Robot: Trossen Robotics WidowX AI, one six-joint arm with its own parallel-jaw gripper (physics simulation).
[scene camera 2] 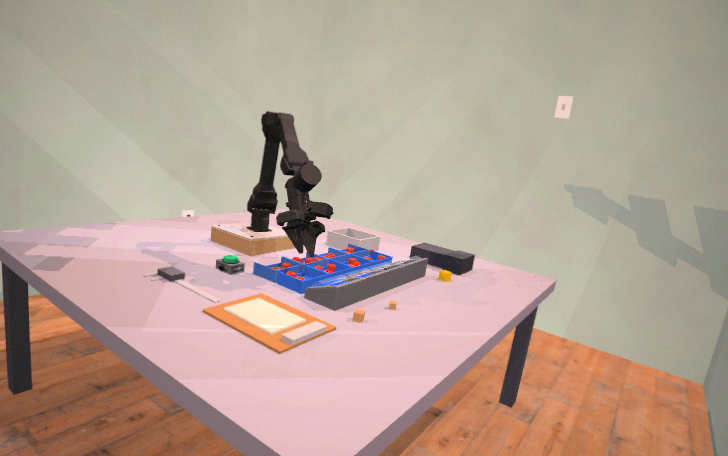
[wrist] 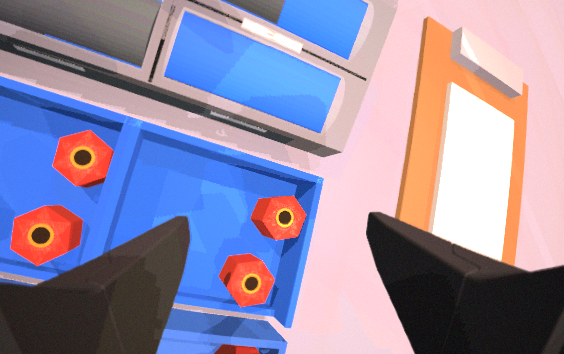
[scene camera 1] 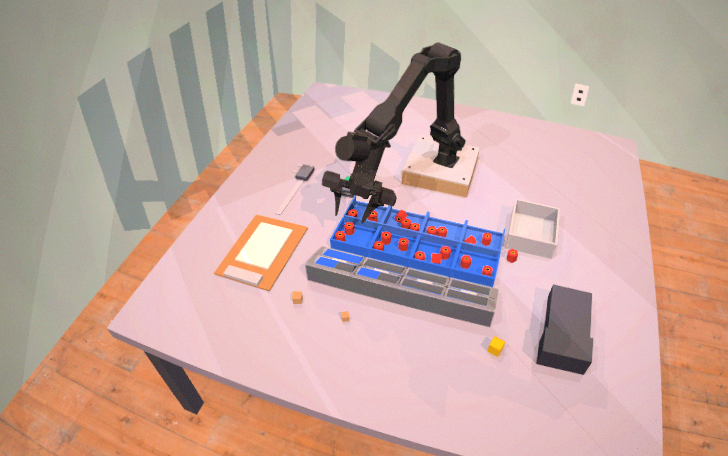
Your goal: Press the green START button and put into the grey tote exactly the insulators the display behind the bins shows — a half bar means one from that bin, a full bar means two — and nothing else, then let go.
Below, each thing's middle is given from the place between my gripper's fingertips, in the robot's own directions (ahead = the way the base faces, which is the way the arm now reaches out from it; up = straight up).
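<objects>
The grey tote [scene camera 1: 533,229] is 430 mm to the left of my hand, 60 mm below it and 270 mm behind it. And there's the dark box [scene camera 1: 565,344], which is 20 mm ahead of my hand, 590 mm to the left of it and 60 mm below it.
</objects>
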